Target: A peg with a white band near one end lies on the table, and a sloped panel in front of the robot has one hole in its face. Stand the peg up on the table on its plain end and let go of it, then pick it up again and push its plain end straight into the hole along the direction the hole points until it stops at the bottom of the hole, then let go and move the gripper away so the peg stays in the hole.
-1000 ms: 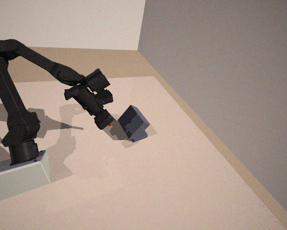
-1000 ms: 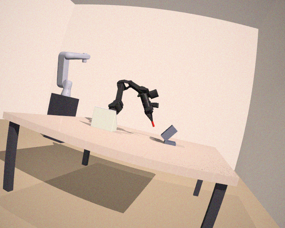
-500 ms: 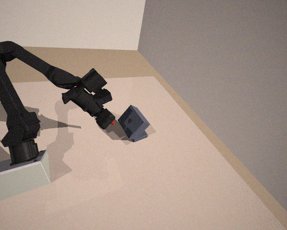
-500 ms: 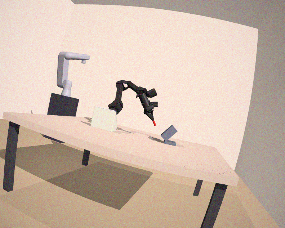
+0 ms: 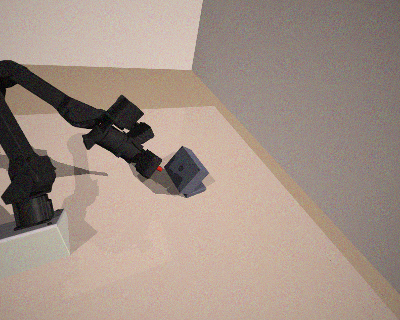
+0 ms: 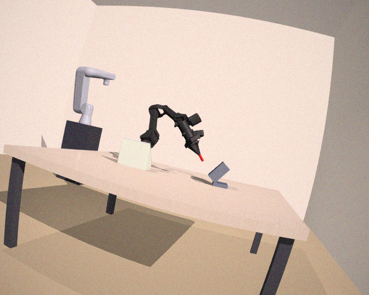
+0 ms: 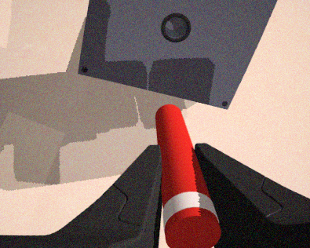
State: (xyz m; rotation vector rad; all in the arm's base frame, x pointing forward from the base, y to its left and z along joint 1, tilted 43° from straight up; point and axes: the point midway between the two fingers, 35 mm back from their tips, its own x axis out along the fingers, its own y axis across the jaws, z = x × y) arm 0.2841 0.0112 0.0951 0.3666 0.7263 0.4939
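The grey-blue sloped panel is 13 cm ahead of my gripper tip, 1 cm to the left of it and 7 cm below it. Also, from my gripper tip: red peg 1 cm behind, 1 cm above; then panel foot 15 cm ahead, 1 cm to the left, 14 cm below.
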